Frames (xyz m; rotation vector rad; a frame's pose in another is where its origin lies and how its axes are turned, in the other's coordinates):
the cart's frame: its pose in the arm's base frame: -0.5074 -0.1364 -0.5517 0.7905 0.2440 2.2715
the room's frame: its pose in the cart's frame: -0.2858 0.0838 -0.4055 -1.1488 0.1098 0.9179
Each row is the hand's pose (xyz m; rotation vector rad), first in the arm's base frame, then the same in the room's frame.
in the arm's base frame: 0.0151 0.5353 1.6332 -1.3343 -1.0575 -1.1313
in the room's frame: -0.3097 -2.7747 0.5161 1.8761 -1.9848 0.5059
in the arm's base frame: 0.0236 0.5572 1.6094 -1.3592 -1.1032 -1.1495
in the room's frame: -0.3197 -2.7661 0.4853 1.9187 -1.9682 0.4459
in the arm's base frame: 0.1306 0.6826 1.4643 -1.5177 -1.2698 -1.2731
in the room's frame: -0.4360 -2.7162 0.3059 2.0409 -1.8703 0.1140
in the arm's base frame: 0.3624 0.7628 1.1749 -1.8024 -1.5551 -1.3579
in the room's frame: -0.6947 -2.5351 0.0956 2.1856 -1.7504 -0.4203
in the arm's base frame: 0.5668 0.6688 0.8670 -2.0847 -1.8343 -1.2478
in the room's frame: -0.9369 -2.2487 0.0271 2.2819 -1.7103 -0.9057
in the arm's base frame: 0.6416 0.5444 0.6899 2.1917 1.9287 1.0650
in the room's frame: -1.0373 -2.0440 0.0482 2.3136 -1.7367 -1.1634
